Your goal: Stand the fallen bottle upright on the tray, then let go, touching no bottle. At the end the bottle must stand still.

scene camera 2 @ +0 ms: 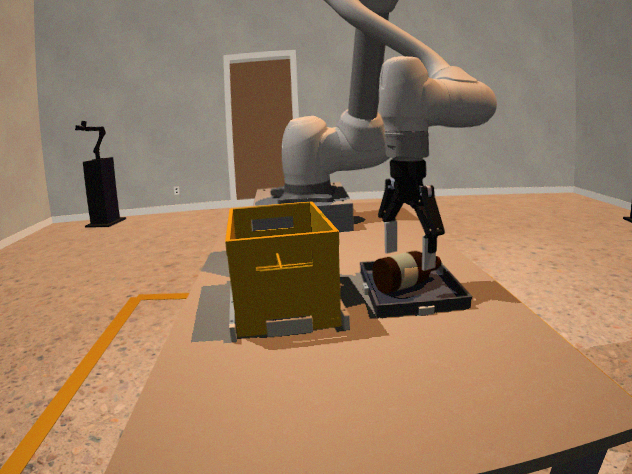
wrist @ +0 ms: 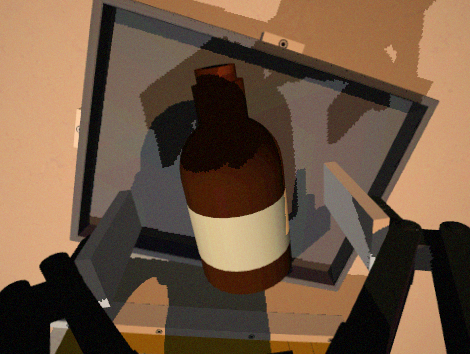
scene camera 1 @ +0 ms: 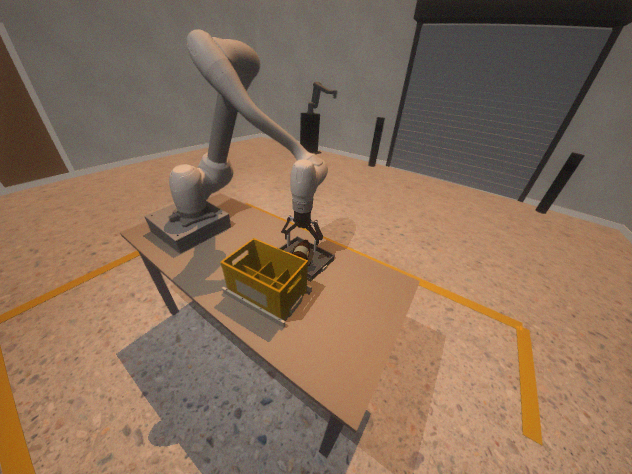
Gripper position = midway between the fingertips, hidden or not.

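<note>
A brown bottle (scene camera 2: 396,272) is visible, and appears in the wrist view (wrist: 231,167) as well. The gripper (scene camera 2: 408,259) is likewise visible, with a further point in the wrist view (wrist: 229,196).
</note>
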